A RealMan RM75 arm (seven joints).
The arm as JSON. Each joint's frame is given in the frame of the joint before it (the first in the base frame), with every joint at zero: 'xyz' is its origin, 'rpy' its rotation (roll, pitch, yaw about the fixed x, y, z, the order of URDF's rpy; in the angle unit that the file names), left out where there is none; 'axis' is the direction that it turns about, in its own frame. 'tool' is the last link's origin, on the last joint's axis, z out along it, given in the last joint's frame.
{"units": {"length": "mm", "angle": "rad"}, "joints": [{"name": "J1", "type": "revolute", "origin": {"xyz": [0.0, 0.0, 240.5]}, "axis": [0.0, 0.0, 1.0]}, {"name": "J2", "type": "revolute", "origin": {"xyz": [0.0, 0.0, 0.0]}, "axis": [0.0, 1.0, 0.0]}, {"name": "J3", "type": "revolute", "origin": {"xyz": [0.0, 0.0, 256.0]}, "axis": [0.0, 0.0, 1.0]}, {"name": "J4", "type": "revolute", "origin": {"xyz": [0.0, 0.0, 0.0]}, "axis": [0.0, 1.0, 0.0]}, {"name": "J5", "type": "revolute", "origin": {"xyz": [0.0, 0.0, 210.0]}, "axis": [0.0, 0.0, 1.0]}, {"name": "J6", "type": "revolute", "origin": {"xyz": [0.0, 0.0, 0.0]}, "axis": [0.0, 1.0, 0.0]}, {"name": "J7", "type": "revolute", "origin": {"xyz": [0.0, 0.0, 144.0]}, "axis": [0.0, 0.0, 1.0]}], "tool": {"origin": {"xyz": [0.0, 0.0, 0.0]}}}
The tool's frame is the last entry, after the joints.
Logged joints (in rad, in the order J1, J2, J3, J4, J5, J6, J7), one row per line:
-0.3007 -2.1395 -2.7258 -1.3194 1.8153 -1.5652 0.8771
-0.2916 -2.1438 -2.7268 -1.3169 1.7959 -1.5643 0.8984
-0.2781 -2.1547 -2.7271 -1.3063 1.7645 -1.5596 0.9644
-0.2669 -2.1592 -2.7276 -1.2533 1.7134 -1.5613 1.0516
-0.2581 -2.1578 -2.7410 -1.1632 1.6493 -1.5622 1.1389
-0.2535 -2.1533 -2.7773 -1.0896 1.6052 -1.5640 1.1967
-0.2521 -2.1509 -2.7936 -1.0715 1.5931 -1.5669 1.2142
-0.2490 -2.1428 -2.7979 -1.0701 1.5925 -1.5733 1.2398
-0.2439 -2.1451 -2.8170 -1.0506 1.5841 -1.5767 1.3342
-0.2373 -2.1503 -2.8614 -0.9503 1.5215 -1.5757 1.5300
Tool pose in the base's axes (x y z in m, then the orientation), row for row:
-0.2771 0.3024 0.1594 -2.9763 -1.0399 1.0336
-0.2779 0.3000 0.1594 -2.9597 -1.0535 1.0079
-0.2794 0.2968 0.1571 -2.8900 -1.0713 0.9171
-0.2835 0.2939 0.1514 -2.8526 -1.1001 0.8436
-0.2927 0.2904 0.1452 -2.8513 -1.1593 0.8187
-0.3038 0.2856 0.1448 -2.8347 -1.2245 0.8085
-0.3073 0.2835 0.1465 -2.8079 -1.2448 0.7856
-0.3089 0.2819 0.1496 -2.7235 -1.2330 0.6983
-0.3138 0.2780 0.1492 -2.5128 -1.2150 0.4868
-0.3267 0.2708 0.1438 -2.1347 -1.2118 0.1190
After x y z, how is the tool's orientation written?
As angles about the fixed x, y, z axes (roll, pitch, yaw), in radians.
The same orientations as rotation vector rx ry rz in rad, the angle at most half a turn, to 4 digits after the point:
-1.9355 -1.2248 -1.0451
-1.9324 -1.2033 -1.0576
-1.9354 -1.1430 -1.0674
-1.9384 -1.0863 -1.1063
-1.9069 -1.0536 -1.1763
-1.8468 -1.0390 -1.2320
-1.8259 -1.0287 -1.2451
-1.8341 -0.9981 -1.2251
-1.8289 -0.9192 -1.1906
-1.7561 -0.7928 -1.1860

